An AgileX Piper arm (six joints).
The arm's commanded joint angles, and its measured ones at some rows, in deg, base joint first. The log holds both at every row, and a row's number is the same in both.
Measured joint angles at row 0:
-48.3 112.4 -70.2 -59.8 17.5 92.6
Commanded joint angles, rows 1 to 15:
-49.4 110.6 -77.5 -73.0 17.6 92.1
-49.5 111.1 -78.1 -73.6 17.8 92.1
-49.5 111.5 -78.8 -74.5 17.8 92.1
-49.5 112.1 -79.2 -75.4 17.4 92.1
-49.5 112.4 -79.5 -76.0 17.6 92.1
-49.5 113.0 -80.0 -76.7 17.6 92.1
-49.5 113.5 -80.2 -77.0 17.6 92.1
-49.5 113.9 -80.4 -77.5 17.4 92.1
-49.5 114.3 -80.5 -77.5 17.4 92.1
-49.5 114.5 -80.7 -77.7 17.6 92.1
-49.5 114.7 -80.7 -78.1 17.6 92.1
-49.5 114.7 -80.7 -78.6 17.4 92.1
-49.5 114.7 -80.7 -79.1 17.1 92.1
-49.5 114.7 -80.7 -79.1 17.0 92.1
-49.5 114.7 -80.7 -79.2 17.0 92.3
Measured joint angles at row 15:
-49.4 118.7 -77.8 -69.8 14.5 92.3
